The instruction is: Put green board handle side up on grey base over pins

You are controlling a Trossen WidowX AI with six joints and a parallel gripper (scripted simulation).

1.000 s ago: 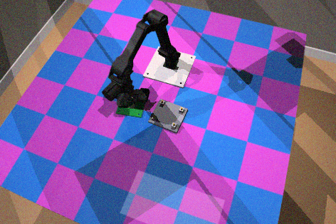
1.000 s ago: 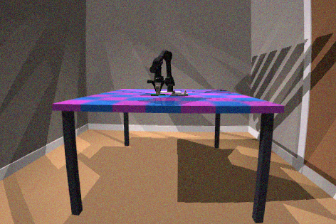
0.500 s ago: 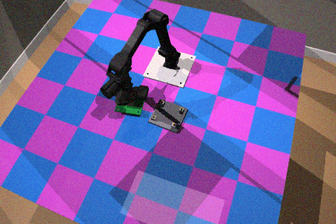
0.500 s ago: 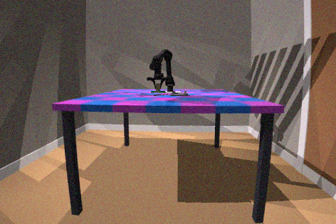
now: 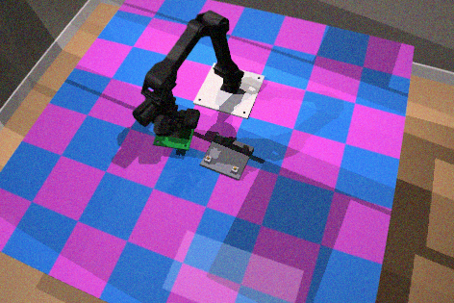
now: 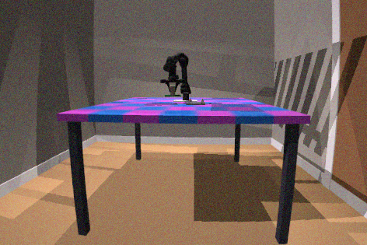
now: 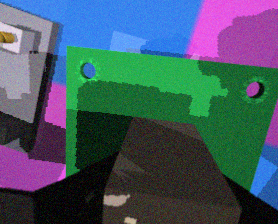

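My gripper tip is now 180 mm to the right of the grey base and 80 mm above it. Also, from my gripper tip: green board 10 mm below.
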